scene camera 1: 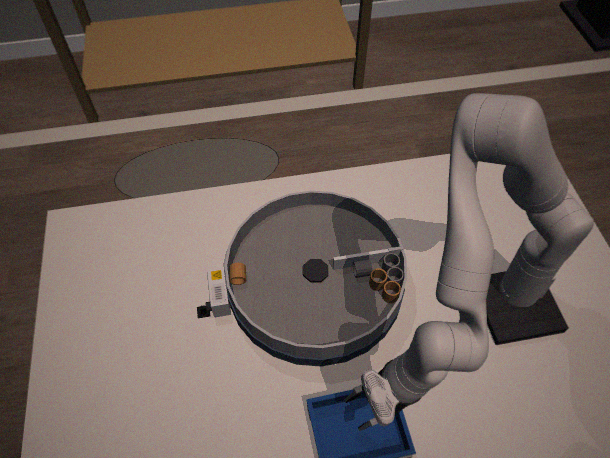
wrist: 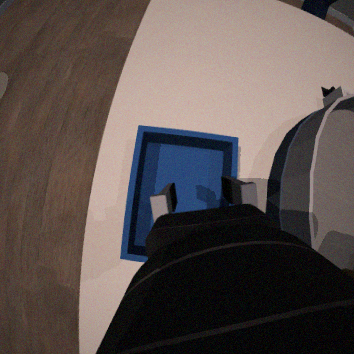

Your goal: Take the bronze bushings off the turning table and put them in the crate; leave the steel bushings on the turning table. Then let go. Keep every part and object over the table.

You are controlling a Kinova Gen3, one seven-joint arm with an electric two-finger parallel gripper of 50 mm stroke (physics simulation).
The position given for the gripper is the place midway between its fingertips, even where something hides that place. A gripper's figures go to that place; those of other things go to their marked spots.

Scene:
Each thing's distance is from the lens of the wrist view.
gripper [wrist: 198, 189]: 18 cm
blue crate [wrist: 195, 161]: 28 cm

